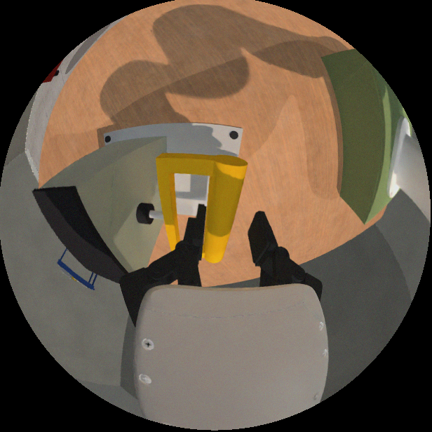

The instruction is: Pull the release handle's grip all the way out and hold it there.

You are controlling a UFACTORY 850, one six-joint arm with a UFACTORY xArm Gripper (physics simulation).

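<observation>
The yellow release handle [186, 166] is a loop standing out to the right of a pale grey-green housing [135, 185]. Its thick round grip [227, 197] forms the right side of the loop. A light rod with a black collar [145, 213] shows between the housing and the loop. My gripper [228, 219] is partly open, with its fingers on either side of the grip. The left finger shows in the loop's opening, close along the grip's left side. The right finger is apart from the grip, with a gap between them. Whether the left finger touches the grip is unclear.
A grey plate with dark bolts [200, 131] lies behind the handle on the wooden table top [280, 165]. The housing has a black end [82, 225] at the left. A green block [357, 125] stands at the right, beside a white round part. A blue bar [75, 275] shows lower left.
</observation>
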